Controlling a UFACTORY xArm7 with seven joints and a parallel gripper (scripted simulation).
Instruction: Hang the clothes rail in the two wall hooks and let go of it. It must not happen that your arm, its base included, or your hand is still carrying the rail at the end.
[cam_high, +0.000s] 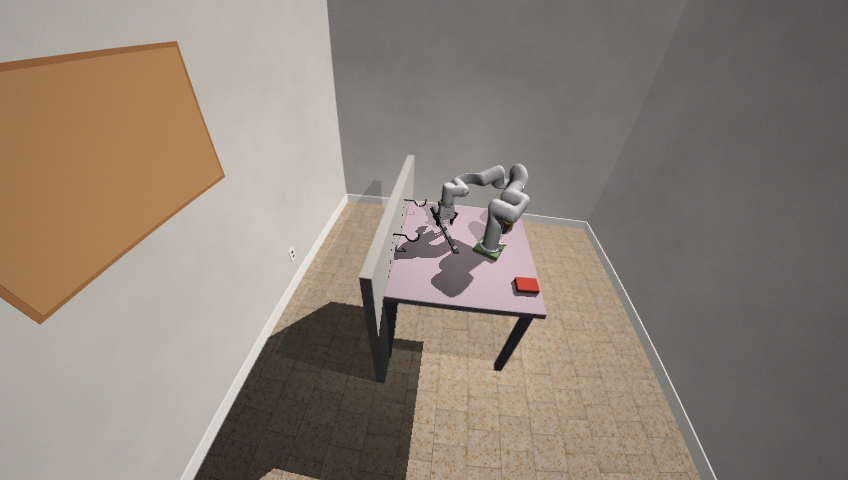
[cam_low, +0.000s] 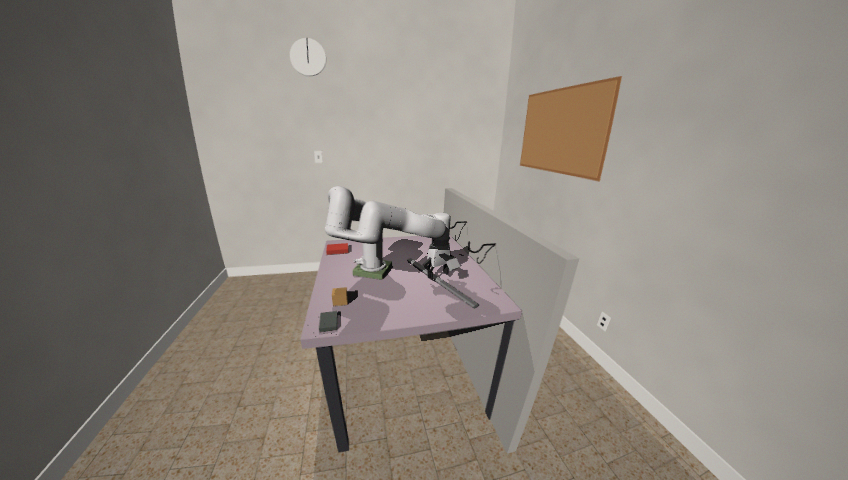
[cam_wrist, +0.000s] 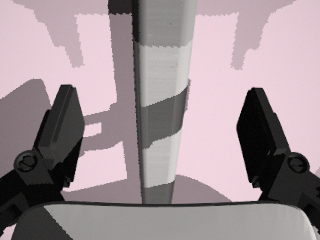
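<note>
My hand is 30 mm above the grey clothes rail. Round my hand: grey wall panel 300 mm ahead, 260 mm below, 140 mm to the left; orange cube 440 mm behind, 60 mm to the right, 10 mm below; dark block 480 mm behind, 180 mm to the right, 30 mm below.
</note>
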